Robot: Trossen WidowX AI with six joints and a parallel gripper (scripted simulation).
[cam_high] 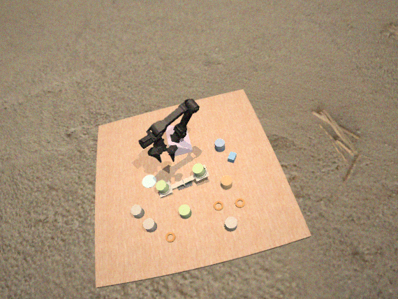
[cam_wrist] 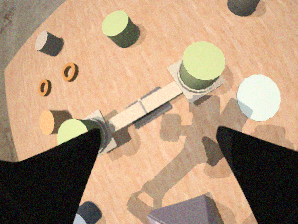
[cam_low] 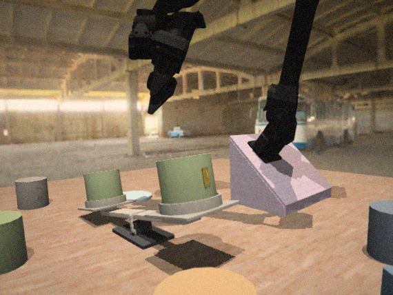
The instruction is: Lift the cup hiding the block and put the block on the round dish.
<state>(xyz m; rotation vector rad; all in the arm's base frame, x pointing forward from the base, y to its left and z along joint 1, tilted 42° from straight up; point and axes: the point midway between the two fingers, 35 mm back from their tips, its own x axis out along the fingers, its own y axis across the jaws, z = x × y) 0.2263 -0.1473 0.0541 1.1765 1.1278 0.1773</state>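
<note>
Now: the small block 18 cm below my gripper tip, 8 cm to the right of it and 7 cm ahead of it. From my gripper tip the other things lie so: pale round dish 21 cm below, 18 cm to the right, 4 cm behind; then small balance 18 cm below, 6 cm ahead, 5 cm to the left; then orange cylinder 33 cm to the left, 18 cm below, 16 cm ahead.
</note>
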